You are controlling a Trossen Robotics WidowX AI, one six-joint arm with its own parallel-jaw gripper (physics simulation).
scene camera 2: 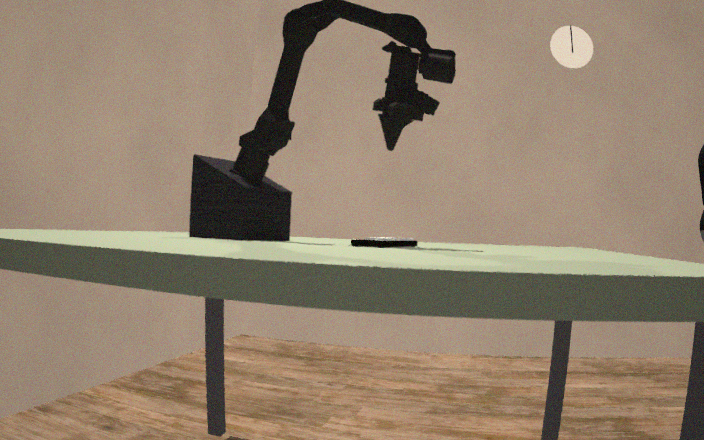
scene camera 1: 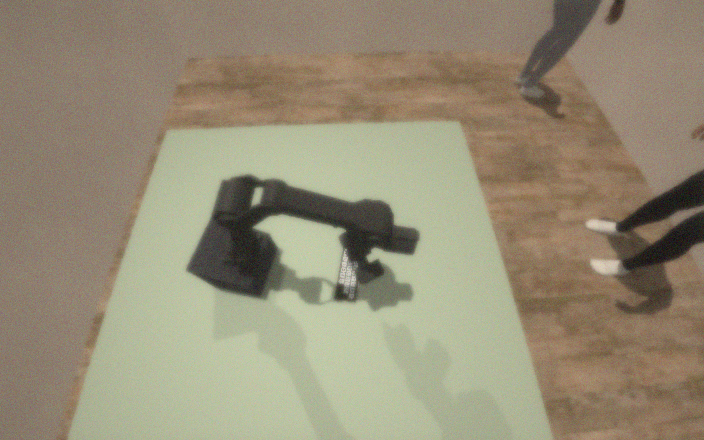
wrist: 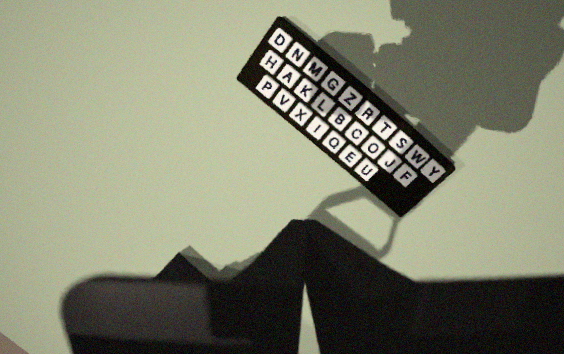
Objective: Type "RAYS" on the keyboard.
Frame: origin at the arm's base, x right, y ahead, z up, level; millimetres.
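Seen in the pictures: gripper, fingertip midpoint: [scene camera 2: 390,150] [scene camera 1: 349,249] [wrist: 302,232]; arm's base, origin of the base link: [scene camera 2: 245,175] [scene camera 1: 235,254].
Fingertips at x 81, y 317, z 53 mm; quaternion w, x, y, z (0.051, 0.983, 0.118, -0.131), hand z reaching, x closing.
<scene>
Offsets run from my fingertips to a thing's top centre. Level surfaces: height alone.
A black keyboard {dx +0, dy +0, dz -177 mm} [scene camera 1: 346,286] [scene camera 2: 384,242] [wrist: 390,187] with white keys lies flat on the table, slanting down to the right in the wrist view. There, the R key {dx +16, dy +13, dz -177 mm} [wrist: 367,112], S key {dx +50, dy -1, dz -177 mm} [wrist: 401,143] and Y key {dx +84, dy -15, dz -177 mm} [wrist: 434,171] are in the upper row; the A key {dx -56, dy +23, dz -177 mm} [wrist: 287,76] is in the middle row, near the left end. Shadow dims some keys, including M, G, Z and L. My gripper [scene camera 2: 390,148] [wrist: 302,232] is shut and empty, pointing down high above the keyboard. In the wrist view its tips appear below the keyboard's lower long edge. Scene camera 1 does not show the tips clearly.
The arm's dark base [scene camera 1: 233,259] [scene camera 2: 238,202] stands on the pale green table {dz -194 mm} [scene camera 1: 415,155] [scene camera 2: 129,249], left of the keyboard. Arm shadows fall around the keyboard. Legs of two people show beyond the table in scene camera 1. A round clock [scene camera 2: 571,46] hangs on the wall.
</scene>
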